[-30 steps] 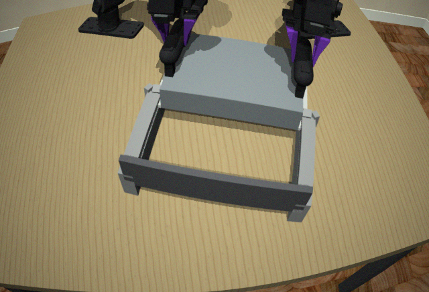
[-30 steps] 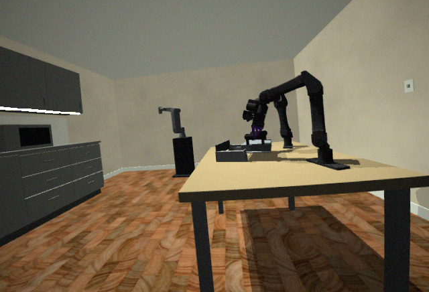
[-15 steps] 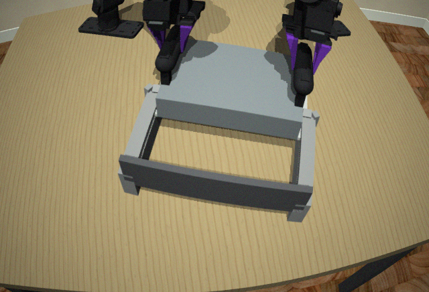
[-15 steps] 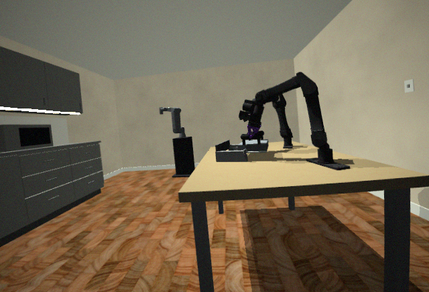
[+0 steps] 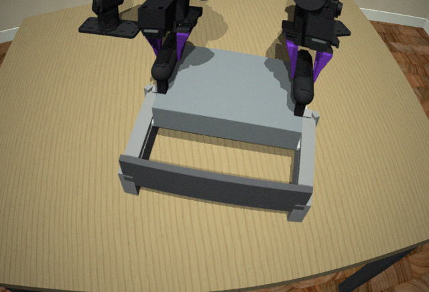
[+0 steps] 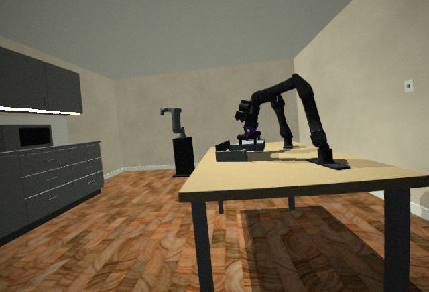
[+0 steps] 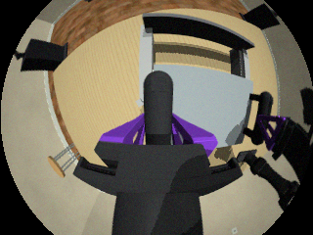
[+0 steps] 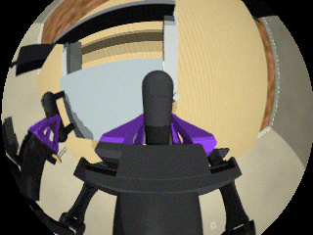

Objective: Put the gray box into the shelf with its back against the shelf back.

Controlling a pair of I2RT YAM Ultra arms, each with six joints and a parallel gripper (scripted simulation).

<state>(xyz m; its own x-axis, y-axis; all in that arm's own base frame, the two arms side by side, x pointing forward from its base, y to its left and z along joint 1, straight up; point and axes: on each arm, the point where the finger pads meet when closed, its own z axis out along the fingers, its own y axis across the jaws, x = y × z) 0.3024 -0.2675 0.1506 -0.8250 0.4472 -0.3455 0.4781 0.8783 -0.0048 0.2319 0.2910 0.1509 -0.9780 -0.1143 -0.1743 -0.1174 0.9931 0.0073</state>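
Now: the gray box 12 cm to the left of my right hand, 5 cm below it and 3 cm ahead of it. The rest, counted from my right hand: dark back plate (23 cm ahead, 8 cm to the left, 8 cm below).
Now: the gray box 120 mm to the right of my left hand, 50 mm below it and 30 mm behind it. Also, from my left hand: dark back plate (170 mm ahead, 160 mm to the right, 80 mm below).
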